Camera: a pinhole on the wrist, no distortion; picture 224 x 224 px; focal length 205.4 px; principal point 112.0 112.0 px. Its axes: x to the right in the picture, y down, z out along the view. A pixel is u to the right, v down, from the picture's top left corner.
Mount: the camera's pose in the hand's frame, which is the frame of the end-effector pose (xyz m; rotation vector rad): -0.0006 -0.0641 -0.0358 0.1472 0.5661 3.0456
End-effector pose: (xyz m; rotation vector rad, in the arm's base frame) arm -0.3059 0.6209 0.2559 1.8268 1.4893 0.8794
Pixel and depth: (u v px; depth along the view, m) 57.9 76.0 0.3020
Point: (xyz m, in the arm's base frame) -0.0629 0.7024 0.2101
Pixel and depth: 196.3 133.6 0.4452
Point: 0.0401 0.4530 0.0476
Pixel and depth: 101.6 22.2 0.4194
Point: 0.0806 0.6271 0.2992
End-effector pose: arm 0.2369 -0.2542 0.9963 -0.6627 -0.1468 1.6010
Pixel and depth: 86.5 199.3 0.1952
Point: 0.2153 -0.1541 1.1595
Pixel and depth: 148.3 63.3 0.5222
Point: -0.1777 -0.2103 1.2344
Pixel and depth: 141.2 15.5 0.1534
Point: 0.1448 -0.2450 1.0384
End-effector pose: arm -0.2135 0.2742 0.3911 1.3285 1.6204 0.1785
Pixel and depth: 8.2 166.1 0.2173
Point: -0.0999 0.2815 0.1980
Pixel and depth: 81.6 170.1 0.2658
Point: -0.0602 0.2047 0.2106
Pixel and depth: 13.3 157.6 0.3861
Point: 0.0477 0.2952 0.0837
